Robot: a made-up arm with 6 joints.
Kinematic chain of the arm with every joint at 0, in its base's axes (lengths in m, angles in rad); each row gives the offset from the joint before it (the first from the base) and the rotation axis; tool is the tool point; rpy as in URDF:
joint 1: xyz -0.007 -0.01 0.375 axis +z
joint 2: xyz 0.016 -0.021 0 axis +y
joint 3: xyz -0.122 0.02 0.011 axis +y
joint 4: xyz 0.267 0.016 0.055 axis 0.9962 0 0.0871
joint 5: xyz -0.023 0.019 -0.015 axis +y
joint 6: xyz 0.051 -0.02 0.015 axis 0.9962 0 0.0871
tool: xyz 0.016 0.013 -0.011 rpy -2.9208 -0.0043 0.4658
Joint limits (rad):
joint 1: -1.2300..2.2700
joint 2: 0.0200..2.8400
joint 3: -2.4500..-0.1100
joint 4: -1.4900..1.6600
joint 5: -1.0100..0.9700
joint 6: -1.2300..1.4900
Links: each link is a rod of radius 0.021 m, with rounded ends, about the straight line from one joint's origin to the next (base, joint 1, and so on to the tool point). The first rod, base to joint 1, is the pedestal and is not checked.
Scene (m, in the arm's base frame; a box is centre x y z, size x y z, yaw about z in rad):
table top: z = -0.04
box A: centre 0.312 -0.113 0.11 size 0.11 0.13 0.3 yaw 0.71
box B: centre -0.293 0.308 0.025 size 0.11 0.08 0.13 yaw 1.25
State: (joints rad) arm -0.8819 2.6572 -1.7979 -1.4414 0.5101 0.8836
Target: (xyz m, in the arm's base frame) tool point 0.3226 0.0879 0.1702
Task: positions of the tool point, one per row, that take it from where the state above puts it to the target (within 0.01 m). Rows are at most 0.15 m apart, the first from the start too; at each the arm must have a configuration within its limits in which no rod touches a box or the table.
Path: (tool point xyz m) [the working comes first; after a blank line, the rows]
Joints at the target: 0.2862 2.7975 -1.8283 -1.3766 0.2724 0.9467
Straight joint move there: touches box A.

1: 0.3192 -0.2520 0.2844
2: 0.3994 -0.1597 0.3695
3: 0.4058 -0.0729 0.2909
4: 0.3768 0.0112 0.2173
5: 0.3553 0.0510 0.1934
6: 0.3226 0.0879 0.1702

